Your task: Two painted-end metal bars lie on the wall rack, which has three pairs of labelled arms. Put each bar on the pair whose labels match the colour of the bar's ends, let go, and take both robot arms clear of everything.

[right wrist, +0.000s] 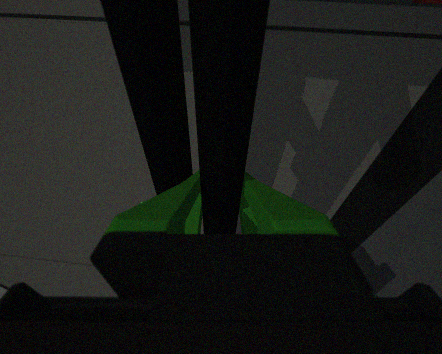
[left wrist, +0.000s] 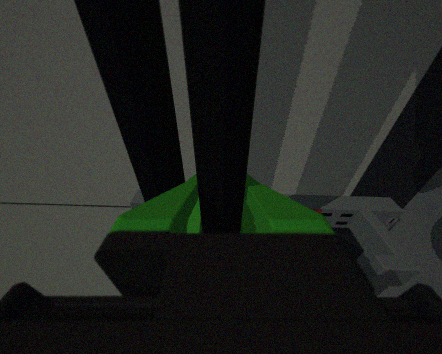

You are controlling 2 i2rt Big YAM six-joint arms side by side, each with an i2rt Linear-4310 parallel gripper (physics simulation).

Labels:
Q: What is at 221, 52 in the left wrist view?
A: A red-ended bar.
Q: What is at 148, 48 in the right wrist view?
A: A blue-ended bar.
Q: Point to a red-ended bar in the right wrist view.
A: At 226, 50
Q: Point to a blue-ended bar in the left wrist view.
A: At 130, 52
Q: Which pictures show the right gripper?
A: The right wrist view only.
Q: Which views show the left gripper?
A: The left wrist view only.

